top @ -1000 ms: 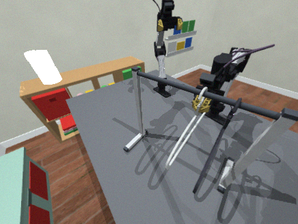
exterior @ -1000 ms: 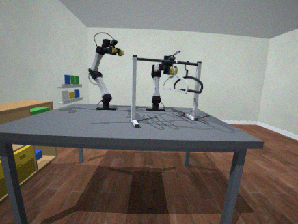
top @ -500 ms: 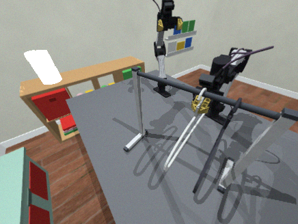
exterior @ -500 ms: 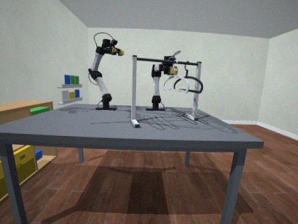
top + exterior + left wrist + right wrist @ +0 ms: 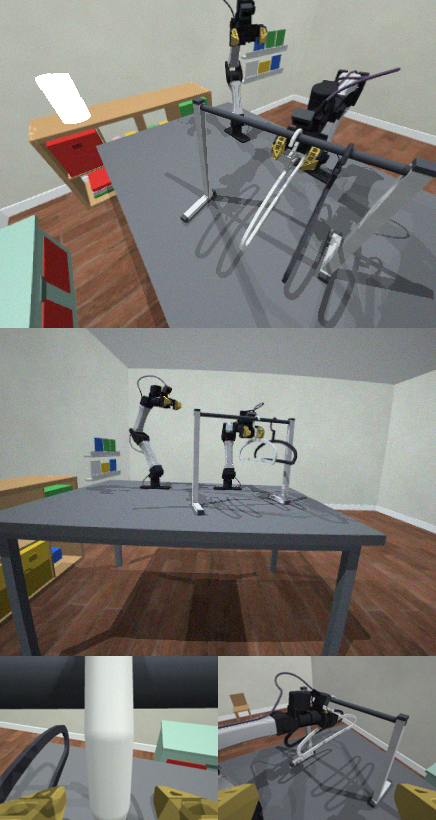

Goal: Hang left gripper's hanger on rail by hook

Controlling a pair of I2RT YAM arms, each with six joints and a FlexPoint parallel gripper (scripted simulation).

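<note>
Now: the white hanger 20 mm below my left hand. From my left hand the other things lie so: dark hanger: 100 mm to the left, 20 mm below, 10 mm behind.
</note>
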